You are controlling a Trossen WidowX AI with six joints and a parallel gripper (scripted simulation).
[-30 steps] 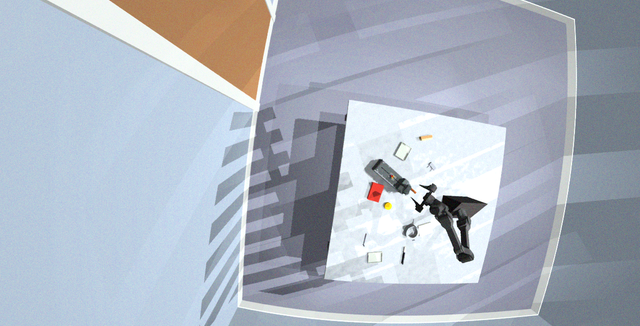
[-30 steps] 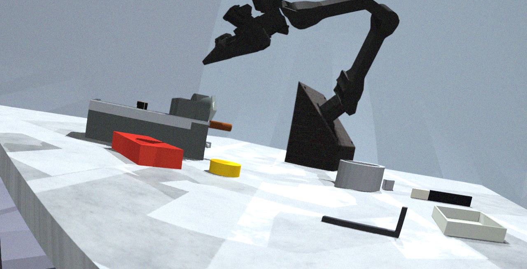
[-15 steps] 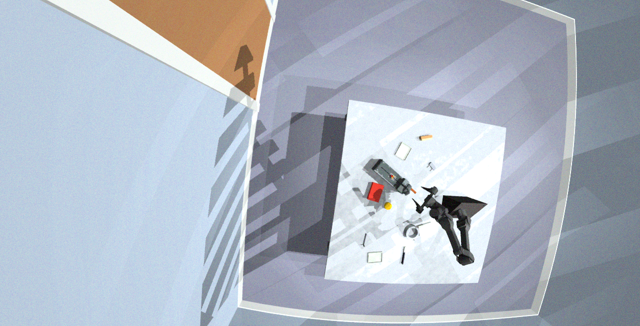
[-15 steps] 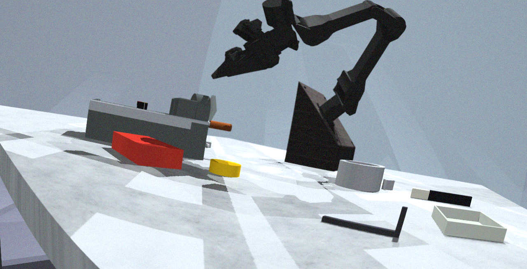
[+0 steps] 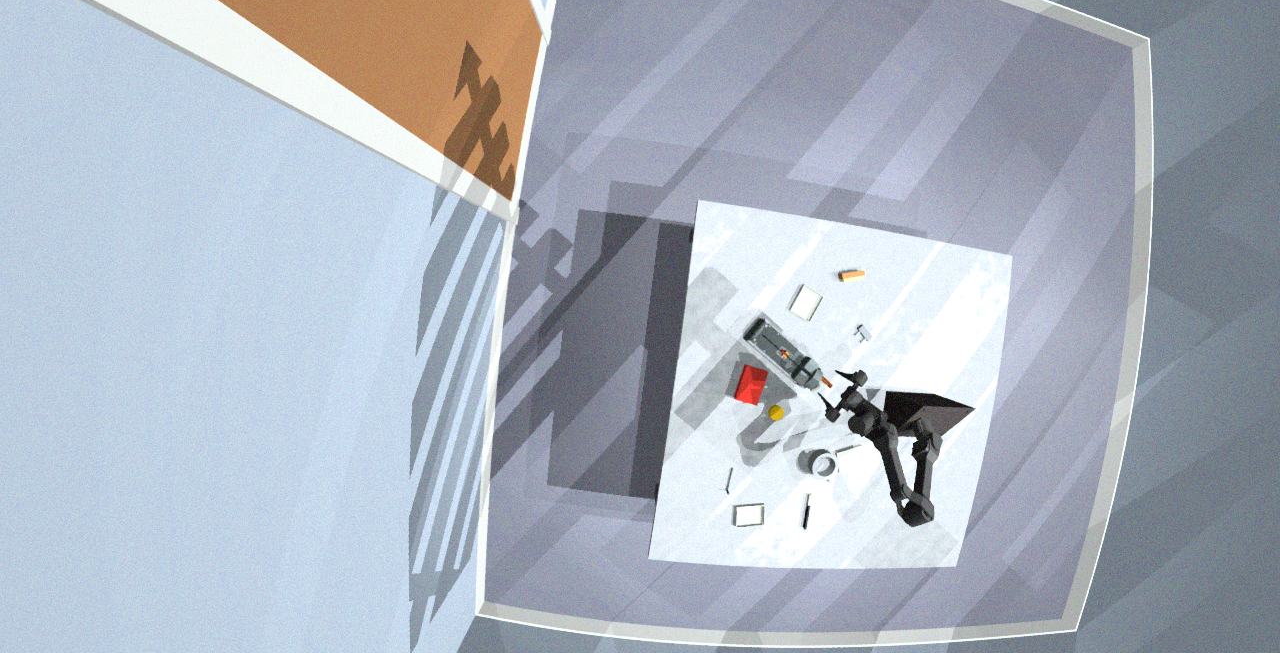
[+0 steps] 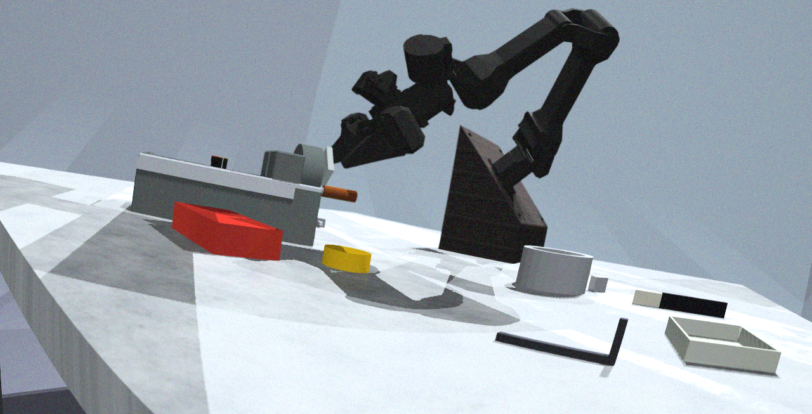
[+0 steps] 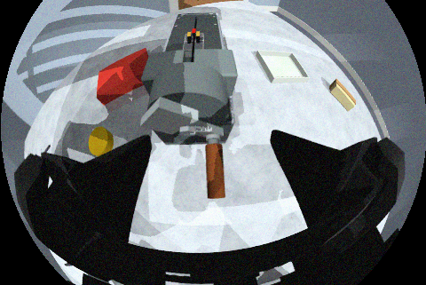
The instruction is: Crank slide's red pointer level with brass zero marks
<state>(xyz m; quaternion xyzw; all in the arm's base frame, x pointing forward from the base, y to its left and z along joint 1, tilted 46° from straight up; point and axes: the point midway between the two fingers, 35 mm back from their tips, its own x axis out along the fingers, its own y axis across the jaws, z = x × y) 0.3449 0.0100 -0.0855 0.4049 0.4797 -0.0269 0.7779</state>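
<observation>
My gripper tip is 40 mm above the brown handle, 20 mm past it and 10 mm to the right of it. Also, from my gripper tip: yellow disc: 150 mm to the left, 110 mm ahead, 100 mm below; then red pointer: 160 mm ahead, 60 mm to the right, 30 mm below; then black L-shaped bar: 450 mm to the left, 200 mm ahead, 100 mm below.
</observation>
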